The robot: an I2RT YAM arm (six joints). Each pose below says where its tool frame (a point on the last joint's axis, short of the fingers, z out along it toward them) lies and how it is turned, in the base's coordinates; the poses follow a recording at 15 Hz.
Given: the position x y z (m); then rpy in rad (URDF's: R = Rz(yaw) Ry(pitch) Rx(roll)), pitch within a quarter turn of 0, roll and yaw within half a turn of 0.
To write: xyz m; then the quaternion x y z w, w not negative. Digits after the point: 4 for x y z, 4 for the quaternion.
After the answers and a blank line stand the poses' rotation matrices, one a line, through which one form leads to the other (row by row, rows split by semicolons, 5 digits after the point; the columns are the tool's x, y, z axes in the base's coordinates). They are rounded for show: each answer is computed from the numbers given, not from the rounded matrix.
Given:
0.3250, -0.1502, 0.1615, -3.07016, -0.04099, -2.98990
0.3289, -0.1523, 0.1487, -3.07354, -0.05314, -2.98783
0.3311, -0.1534, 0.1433, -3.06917, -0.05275, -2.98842
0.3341, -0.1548, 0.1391, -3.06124, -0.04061, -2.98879
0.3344, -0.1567, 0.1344, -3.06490, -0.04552, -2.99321
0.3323, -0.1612, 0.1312, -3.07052, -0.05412, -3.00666
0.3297, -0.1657, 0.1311, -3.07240, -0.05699, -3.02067
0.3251, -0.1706, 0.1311, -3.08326, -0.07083, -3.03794
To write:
0.3250, -0.1502, 0.1615, 0.0764, -0.9962, 0.0372, 0.0177
0.3289, -0.1523, 0.1487, 0.0776, -0.9960, 0.0359, 0.0239
0.3311, -0.1534, 0.1433, 0.0774, -0.9960, 0.0381, 0.0235
0.3341, -0.1548, 0.1391, 0.0771, -0.9960, 0.0416, 0.0172
0.3344, -0.1567, 0.1344, 0.0749, -0.9962, 0.0399, 0.0198
0.3323, -0.1612, 0.1312, 0.0683, -0.9967, 0.0373, 0.0246
0.3297, -0.1657, 0.1311, 0.0613, -0.9971, 0.0362, 0.0263
0.3251, -0.1706, 0.1311, 0.0528, -0.9976, 0.0309, 0.0338

-0.98769 -0.15362 -0.02962; -0.15098 0.98555 -0.07673; 0.04098 -0.07131 -0.99661
-0.98681 -0.15637 -0.04195; -0.15294 0.98536 -0.07531; 0.05311 -0.06790 -0.99628
-0.98692 -0.15594 -0.04093; -0.15236 0.98512 -0.07954; 0.05273 -0.07226 -0.99599
-0.98753 -0.15494 -0.02778; -0.15208 0.98466 -0.08549; 0.04060 -0.08020 -0.99595
-0.98799 -0.15085 -0.03354; -0.14769 0.98559 -0.08248; 0.04550 -0.07654 -0.99603
-0.98946 -0.13799 -0.04391; -0.13433 0.98789 -0.07763; 0.05409 -0.07091 -0.99601
-0.99109 -0.12425 -0.04807; -0.12043 0.98985 -0.07549; 0.05696 -0.06903 -0.99599
-0.99214 -0.10739 -0.06424; -0.10321 0.99251 -0.06530; 0.07077 -0.05815 -0.99580

